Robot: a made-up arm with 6 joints.
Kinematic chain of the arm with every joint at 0, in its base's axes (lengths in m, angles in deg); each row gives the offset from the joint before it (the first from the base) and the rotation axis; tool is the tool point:
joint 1: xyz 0 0 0.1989 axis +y
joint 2: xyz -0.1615 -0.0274 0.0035 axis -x
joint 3: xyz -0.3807 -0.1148 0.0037 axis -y
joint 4: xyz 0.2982 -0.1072 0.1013 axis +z
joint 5: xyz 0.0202 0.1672 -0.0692 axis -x
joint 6: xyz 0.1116 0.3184 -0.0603 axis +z
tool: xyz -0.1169 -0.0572 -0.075
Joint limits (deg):
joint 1: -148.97..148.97
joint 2: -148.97..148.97
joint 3: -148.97..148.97
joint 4: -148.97..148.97
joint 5: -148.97..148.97
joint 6: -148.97..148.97
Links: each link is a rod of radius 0.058 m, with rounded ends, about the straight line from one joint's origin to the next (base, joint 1, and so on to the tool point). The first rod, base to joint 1, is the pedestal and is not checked.
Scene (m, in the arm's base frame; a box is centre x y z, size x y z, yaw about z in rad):
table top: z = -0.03
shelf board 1: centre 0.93 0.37 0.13 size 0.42 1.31 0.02 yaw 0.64
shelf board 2: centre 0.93 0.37 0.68 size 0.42 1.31 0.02 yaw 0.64
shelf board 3: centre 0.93 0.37 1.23 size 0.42 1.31 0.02 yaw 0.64
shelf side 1: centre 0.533 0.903 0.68 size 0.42 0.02 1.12 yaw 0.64
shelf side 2: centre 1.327 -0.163 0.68 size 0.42 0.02 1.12 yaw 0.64
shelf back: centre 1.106 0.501 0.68 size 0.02 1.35 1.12 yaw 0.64
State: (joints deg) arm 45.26 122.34 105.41 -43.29 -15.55 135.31
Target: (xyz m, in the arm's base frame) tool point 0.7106 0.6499 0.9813
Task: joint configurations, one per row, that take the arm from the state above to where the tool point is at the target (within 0.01 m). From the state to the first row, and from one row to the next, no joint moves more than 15 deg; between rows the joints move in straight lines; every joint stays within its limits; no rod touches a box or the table.
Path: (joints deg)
1: 48.45 109.80 103.20 -50.92 -12.22 132.77
2: 51.64 97.26 100.99 -58.55 -8.90 130.23
3: 54.83 84.72 98.78 -66.18 -5.57 127.69
4: 58.02 72.17 96.57 -73.82 -2.24 125.15
5: 61.20 59.63 94.36 -81.45 1.08 122.61
6: 72.44 65.25 100.28 -80.33 -4.60 127.92
7: 83.67 70.87 106.21 -79.21 -10.29 133.23
8: 94.91 76.50 112.13 -78.09 -15.97 138.54
9: 106.14 82.12 118.06 -76.97 -21.66 143.85

